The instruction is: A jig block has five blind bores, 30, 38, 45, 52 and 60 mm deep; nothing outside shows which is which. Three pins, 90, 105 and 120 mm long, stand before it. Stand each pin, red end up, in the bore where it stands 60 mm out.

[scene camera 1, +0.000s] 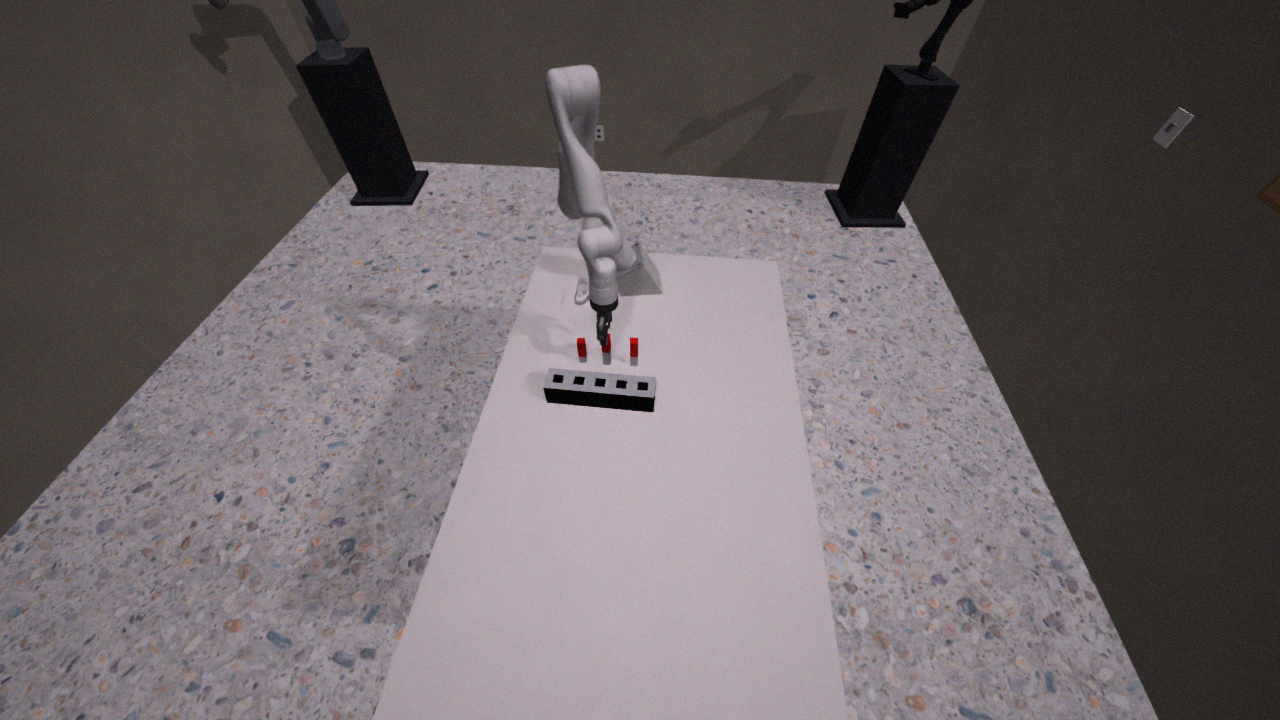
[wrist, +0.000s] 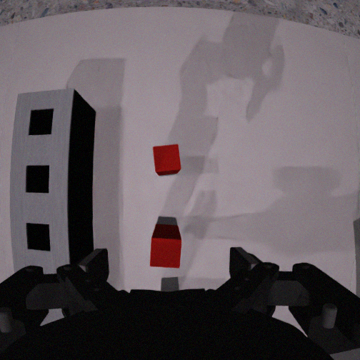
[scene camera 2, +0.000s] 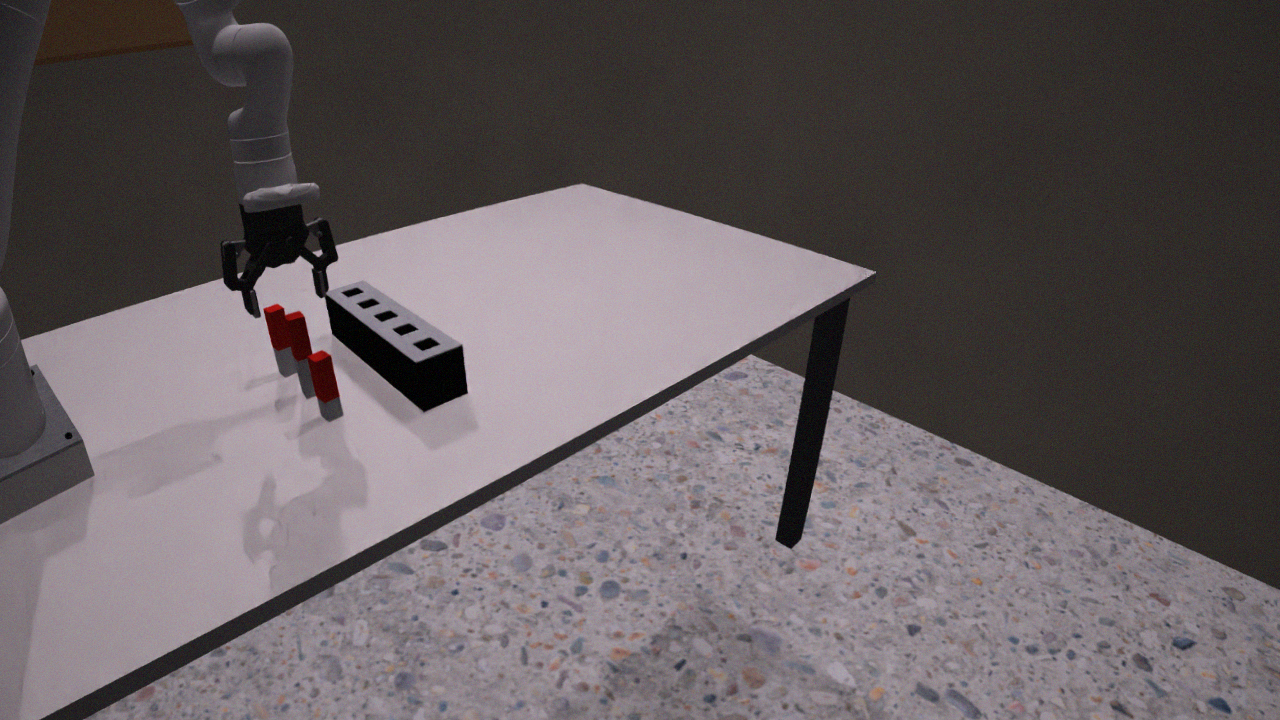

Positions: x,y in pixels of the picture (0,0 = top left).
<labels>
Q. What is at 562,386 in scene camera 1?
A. A jig block.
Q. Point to a pin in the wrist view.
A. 165,250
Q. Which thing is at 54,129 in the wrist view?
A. A jig block.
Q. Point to a pin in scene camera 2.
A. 320,363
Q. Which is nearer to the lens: the jig block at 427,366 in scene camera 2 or the pin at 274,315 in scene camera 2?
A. The jig block.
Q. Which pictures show the jig block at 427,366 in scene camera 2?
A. Scene camera 1, the wrist view and scene camera 2: all of them.
</labels>
